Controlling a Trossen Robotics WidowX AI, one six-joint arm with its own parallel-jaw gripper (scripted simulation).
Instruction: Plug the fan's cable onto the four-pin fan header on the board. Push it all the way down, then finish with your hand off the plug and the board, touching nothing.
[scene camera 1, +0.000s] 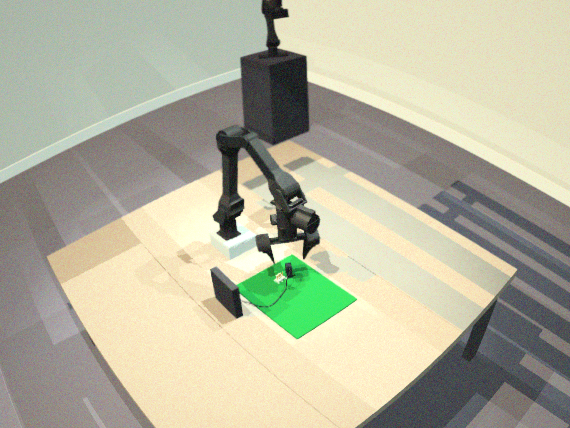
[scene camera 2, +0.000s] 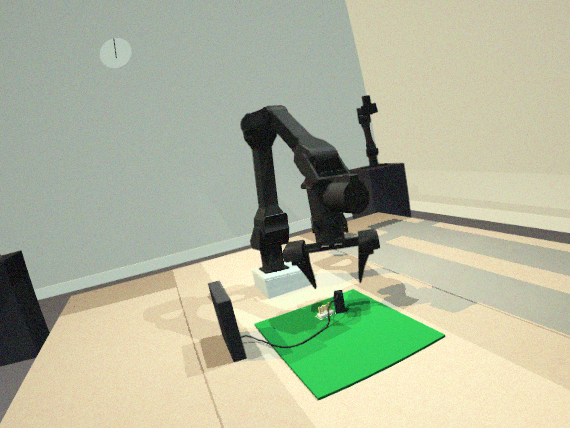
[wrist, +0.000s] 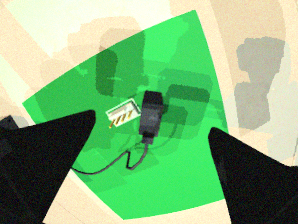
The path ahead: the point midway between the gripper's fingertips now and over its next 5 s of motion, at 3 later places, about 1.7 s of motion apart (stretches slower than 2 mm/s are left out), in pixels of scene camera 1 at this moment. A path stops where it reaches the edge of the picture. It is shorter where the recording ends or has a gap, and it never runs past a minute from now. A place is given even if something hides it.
The gripper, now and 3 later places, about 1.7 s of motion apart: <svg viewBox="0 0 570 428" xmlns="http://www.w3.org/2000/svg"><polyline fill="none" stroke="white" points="288,261 288,260 280,263 281,269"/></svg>
